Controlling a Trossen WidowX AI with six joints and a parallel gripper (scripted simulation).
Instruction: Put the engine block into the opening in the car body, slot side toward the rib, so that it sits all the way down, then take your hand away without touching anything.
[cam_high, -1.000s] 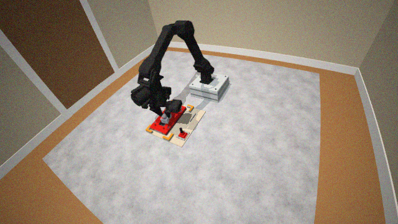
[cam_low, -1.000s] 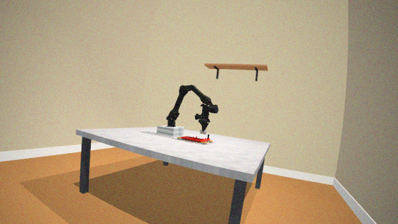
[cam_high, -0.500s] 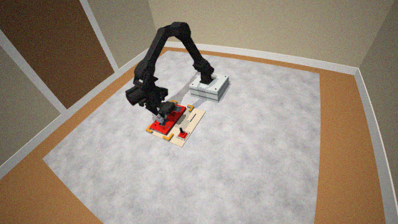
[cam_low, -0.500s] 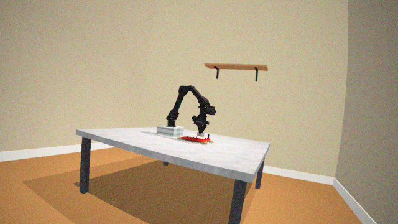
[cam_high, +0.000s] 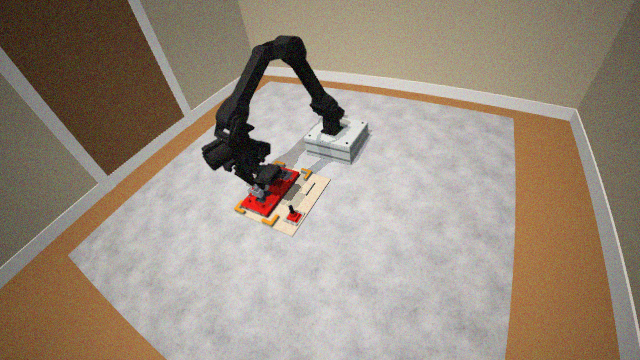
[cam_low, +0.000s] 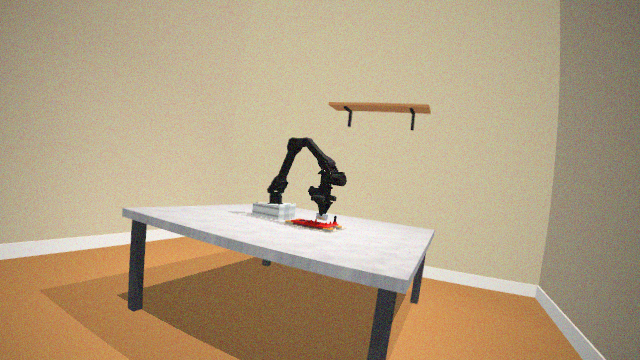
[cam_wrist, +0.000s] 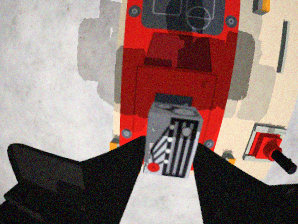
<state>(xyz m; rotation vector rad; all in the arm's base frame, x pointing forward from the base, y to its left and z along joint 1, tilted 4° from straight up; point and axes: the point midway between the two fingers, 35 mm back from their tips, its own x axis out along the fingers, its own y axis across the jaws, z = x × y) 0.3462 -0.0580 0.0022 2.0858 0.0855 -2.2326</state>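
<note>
The grey engine block is 10 mm below my gripper tip. Round my gripper tip: tan base plate 60 mm below, 40 mm behind, 30 mm to the left.
</note>
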